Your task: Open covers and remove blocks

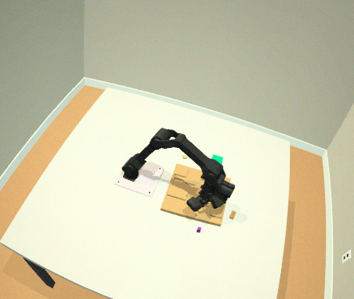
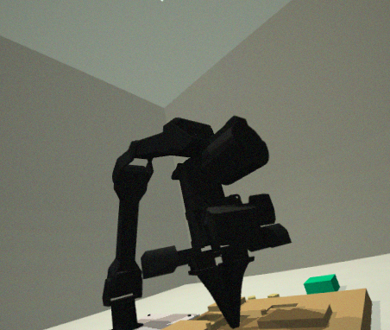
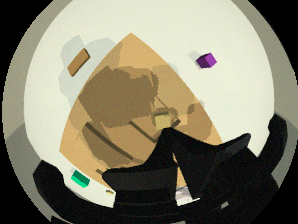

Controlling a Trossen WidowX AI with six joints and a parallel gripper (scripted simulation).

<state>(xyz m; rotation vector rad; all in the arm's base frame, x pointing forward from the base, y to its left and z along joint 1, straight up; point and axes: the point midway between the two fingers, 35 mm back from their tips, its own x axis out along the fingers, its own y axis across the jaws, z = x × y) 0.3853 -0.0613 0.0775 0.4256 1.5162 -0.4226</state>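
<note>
Now: gripper tip 20 mm short of the purple block, 110 mm to the left of it and 40 mm above it. Round my gripper tip: orange block 160 mm ahead, 40 mm to the left, 50 mm below; then green block 10 mm behind, 340 mm to the left, 40 mm below.
</note>
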